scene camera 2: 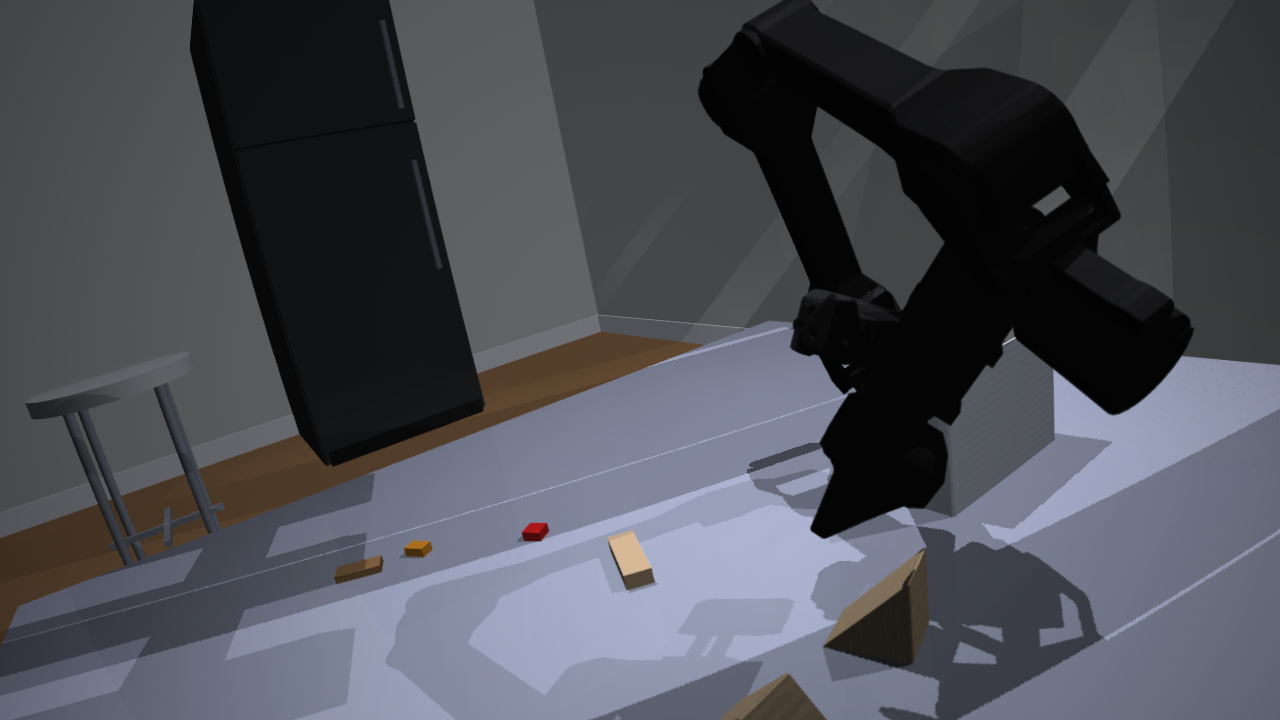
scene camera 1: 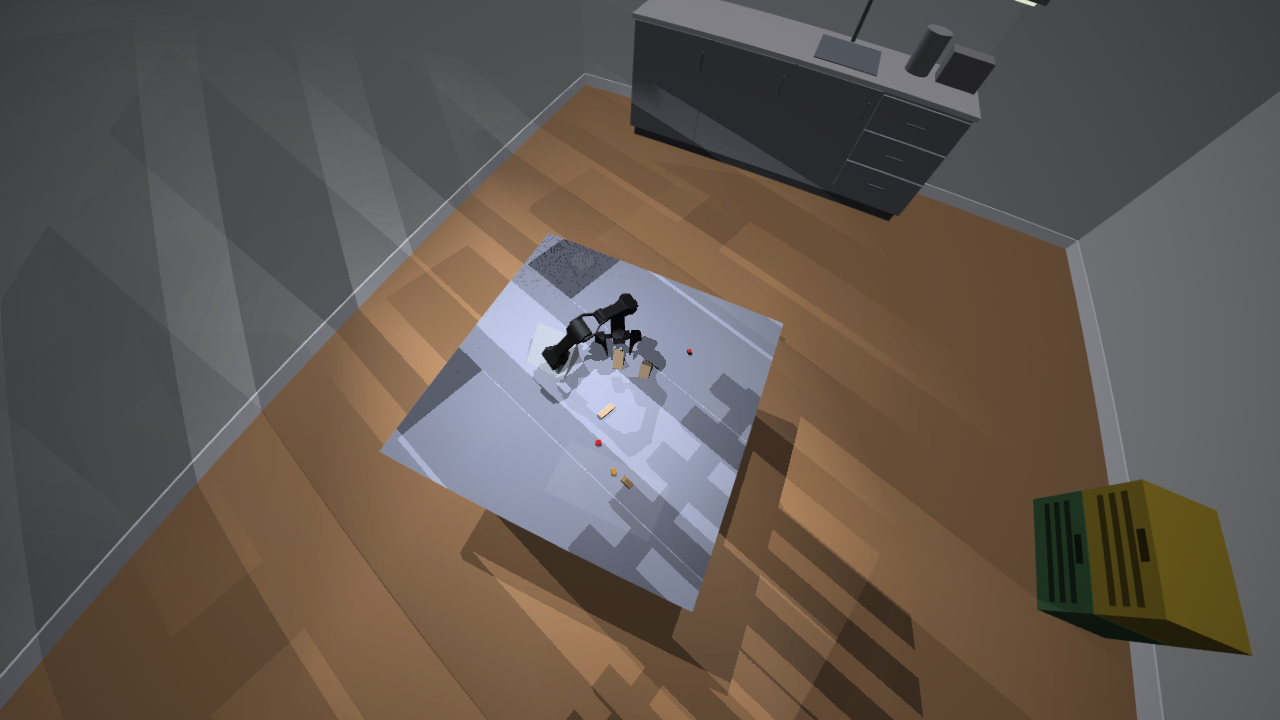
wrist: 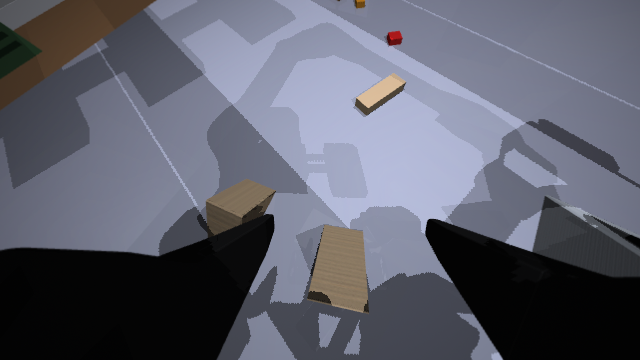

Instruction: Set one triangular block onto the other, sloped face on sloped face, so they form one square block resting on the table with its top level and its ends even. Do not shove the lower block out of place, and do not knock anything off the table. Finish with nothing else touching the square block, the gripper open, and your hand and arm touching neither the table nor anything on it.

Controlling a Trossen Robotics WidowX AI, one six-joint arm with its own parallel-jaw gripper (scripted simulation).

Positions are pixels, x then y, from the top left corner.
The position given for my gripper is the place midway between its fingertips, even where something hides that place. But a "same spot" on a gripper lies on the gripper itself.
my gripper: scene camera 2; scene camera 1; wrist 348,223
same spot on my gripper: (scene camera 1: 619,335) = (scene camera 2: 824,298)
